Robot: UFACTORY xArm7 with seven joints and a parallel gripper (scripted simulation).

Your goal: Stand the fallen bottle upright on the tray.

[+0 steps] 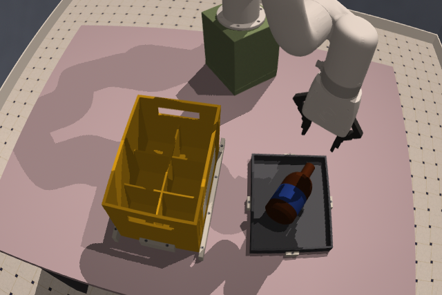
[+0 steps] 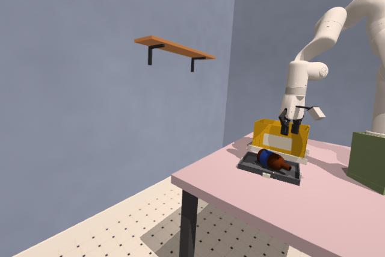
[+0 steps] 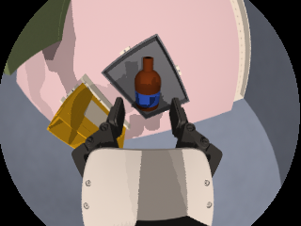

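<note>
Now: the brown bottle 16 cm below my hand, 5 cm ahead of it and 2 cm to the right of it. The rest, counted from my hand: dark tray 19 cm below, 7 cm ahead, 2 cm to the right; yellow crate 30 cm to the right, 12 cm below, 9 cm ahead.
</note>
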